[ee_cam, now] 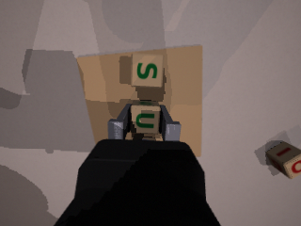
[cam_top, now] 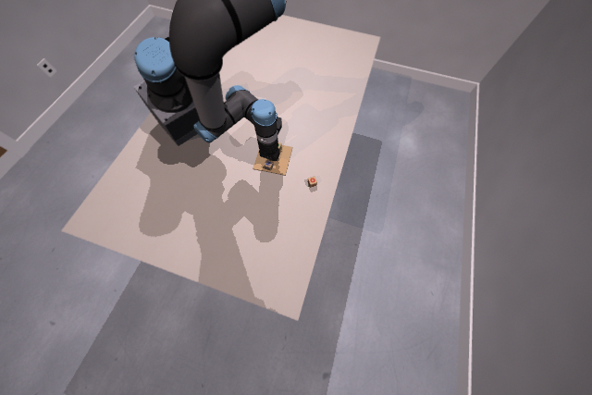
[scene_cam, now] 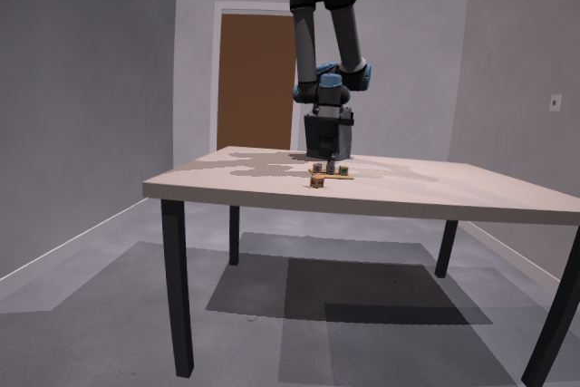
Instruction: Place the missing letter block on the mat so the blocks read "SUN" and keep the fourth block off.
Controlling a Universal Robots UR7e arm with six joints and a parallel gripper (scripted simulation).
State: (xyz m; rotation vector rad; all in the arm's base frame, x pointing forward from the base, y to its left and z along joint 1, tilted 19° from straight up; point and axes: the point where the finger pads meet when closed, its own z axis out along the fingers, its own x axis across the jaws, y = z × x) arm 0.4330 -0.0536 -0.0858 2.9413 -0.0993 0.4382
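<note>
Now: hand 20 mm above the tan mat. From my hand the other things lie so: N block 50 mm to the right.
</note>
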